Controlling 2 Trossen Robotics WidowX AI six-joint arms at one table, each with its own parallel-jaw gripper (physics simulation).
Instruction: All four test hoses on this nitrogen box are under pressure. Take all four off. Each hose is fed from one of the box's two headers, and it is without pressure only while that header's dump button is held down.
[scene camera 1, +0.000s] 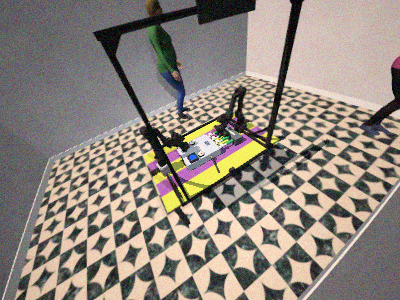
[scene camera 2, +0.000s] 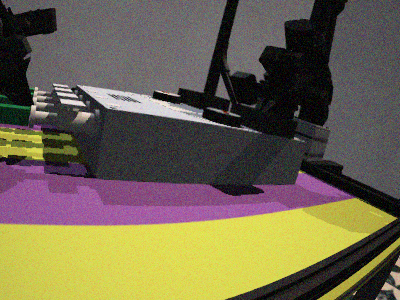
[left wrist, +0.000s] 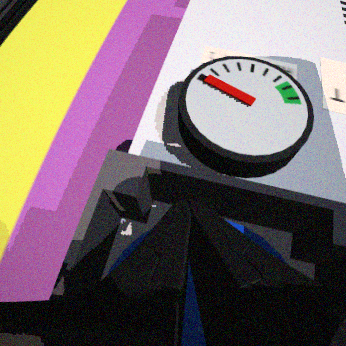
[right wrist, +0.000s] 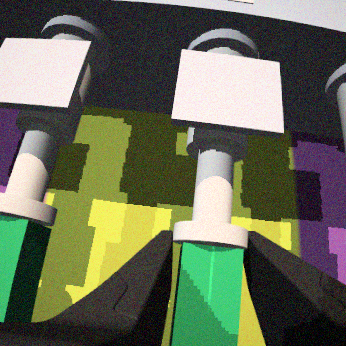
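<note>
The grey nitrogen box lies on the striped table. My left gripper is shut and empty, its fingertips down over a blue button that they mostly hide; contact is hard to see. The gauge beside it has its red needle at the end away from the green band. My right gripper is shut on a green hose, just behind its white collar. The collar is on the metal stem under a white square tab. A second green hose sits at the left on its own fitting.
Another blue button shows on the box top. Another fitting is cut off at the right edge of the right wrist view. A black frame post rises beside the table. A person in green stands behind the table.
</note>
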